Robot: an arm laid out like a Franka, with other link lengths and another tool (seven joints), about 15 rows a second.
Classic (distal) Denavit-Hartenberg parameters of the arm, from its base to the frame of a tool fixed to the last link. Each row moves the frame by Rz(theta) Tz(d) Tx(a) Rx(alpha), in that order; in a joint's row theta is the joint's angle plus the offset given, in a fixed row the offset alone. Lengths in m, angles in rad.
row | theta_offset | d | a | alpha
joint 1 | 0 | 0.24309 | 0 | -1.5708
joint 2 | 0 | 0 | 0 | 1.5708
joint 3 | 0 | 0.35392 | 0.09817 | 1.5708
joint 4 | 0 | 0 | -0.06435 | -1.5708
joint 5 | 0 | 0.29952 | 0 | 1.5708
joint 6 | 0 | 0 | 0.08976 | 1.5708
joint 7 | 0.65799 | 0.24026 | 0.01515 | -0.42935
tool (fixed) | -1.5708 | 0.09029 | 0 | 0
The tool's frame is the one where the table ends.
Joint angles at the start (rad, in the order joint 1, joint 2, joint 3, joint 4, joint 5, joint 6, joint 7): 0.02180 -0.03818 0.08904 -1.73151 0.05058 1.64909 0.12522
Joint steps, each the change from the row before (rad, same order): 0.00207 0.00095 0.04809 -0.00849 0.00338 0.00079 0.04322; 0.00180 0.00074 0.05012 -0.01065 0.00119 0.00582 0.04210; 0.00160 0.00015 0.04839 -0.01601 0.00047 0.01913 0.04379; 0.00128 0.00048 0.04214 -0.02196 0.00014 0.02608 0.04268; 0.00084 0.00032 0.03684 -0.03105 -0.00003 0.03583 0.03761; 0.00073 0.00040 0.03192 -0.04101 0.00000 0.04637 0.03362; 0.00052 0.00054 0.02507 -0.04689 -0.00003 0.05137 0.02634; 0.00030 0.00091 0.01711 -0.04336 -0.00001 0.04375 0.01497; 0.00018 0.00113 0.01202 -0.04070 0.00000 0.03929 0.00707
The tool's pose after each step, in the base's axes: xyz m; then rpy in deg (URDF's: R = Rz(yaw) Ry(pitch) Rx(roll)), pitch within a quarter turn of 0, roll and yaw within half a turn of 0. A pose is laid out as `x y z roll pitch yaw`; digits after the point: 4 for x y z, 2 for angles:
0.4427 0.0524 0.2975 -175.47 24.90 53.43
0.4364 0.0758 0.2937 -175.26 25.35 54.06
0.4316 0.0984 0.2889 -175.47 25.47 54.27
0.4268 0.1178 0.2821 -175.71 25.54 54.13
0.4223 0.1345 0.2727 -175.98 25.55 53.91
0.4178 0.1486 0.2602 -176.25 25.50 53.60
0.4134 0.1592 0.2458 -176.47 25.45 53.31
0.4089 0.1654 0.2322 -176.52 25.56 53.30
0.4045 0.1689 0.2193 -176.48 25.74 53.49

